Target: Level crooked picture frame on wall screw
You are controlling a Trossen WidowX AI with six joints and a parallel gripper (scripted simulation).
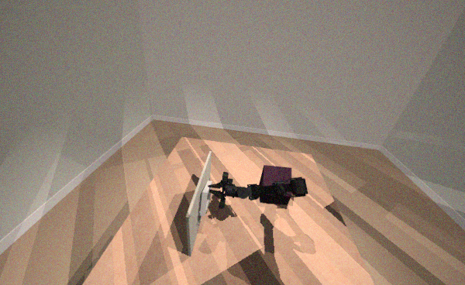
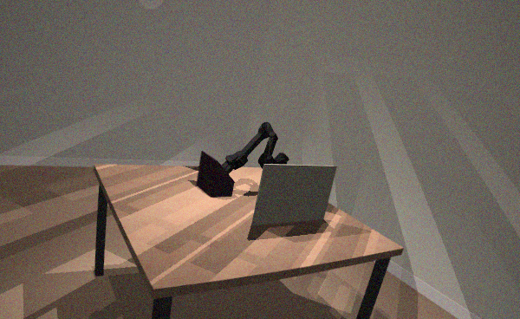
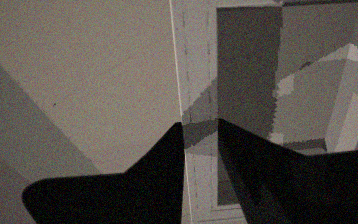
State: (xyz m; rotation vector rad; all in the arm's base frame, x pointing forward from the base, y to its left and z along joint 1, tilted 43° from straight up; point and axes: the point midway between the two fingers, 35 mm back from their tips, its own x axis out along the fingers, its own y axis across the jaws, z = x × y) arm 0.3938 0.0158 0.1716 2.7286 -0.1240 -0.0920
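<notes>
Right now the picture frame is 10 mm ahead of my gripper tip, 20 mm to the left of it and 50 mm below it. From my gripper tip the other things lie so: grey wall panel 30 mm ahead, 20 mm to the left, 60 mm below.
</notes>
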